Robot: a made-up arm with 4 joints.
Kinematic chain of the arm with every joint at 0, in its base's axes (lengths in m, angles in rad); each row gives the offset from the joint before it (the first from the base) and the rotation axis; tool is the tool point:
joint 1: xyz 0 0 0.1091 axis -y
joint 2: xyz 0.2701 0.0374 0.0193 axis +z
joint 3: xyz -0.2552 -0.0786 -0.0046 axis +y
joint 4: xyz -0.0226 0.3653 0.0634 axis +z
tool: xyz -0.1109 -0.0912 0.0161
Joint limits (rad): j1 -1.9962..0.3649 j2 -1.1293..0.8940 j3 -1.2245..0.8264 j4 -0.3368..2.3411
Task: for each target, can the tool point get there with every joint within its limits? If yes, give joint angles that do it. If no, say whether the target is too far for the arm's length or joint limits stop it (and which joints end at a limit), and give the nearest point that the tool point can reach.
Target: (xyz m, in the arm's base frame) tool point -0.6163 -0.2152 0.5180
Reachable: no: joint limits stop it (at a limit: joint 4) | nearest point -0.1758 -0.0932 0.2257 | short by 0.543 m
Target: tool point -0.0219 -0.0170 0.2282
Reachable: yes | joints -0.2146 0.7208 -0.8264 1.4836
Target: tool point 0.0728 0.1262 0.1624
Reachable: yes | joints -0.5025 0.3776 0.1904 1.4810
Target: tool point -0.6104 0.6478 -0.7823
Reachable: no: too far | nearest point -0.2101 0.2573 -0.3067 | short by 0.734 m
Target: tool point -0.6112 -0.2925 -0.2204
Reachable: no: joint limits stop it (at a limit: joint 1, joint 4) | nearest point -0.1759 -0.1222 0.0269 | short by 0.529 m
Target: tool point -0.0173 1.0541 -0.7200
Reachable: no: too far | nearest point -0.0068 0.5103 -0.2149 | short by 0.742 m
